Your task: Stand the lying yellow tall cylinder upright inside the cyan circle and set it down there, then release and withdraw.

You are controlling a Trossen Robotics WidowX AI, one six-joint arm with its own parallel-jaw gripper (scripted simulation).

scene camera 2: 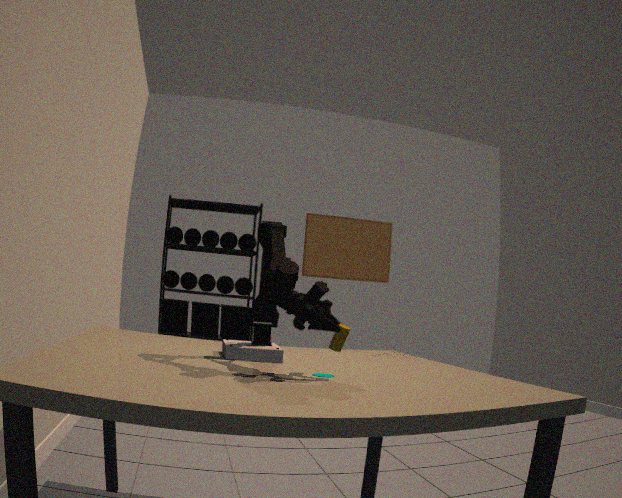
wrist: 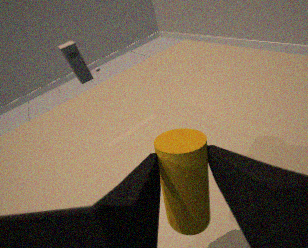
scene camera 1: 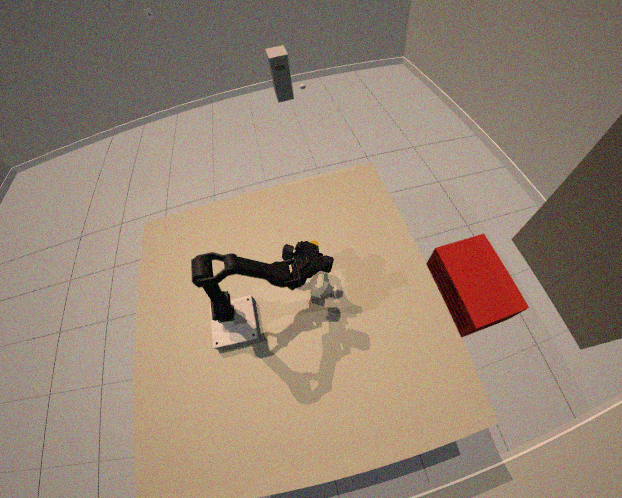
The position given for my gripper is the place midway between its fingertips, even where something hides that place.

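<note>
There is a yellow tall cylinder (wrist: 182, 155), and it is my gripper (scene camera 2: 341, 329) that carries it. The wrist view shows my gripper too (wrist: 181, 156).
</note>
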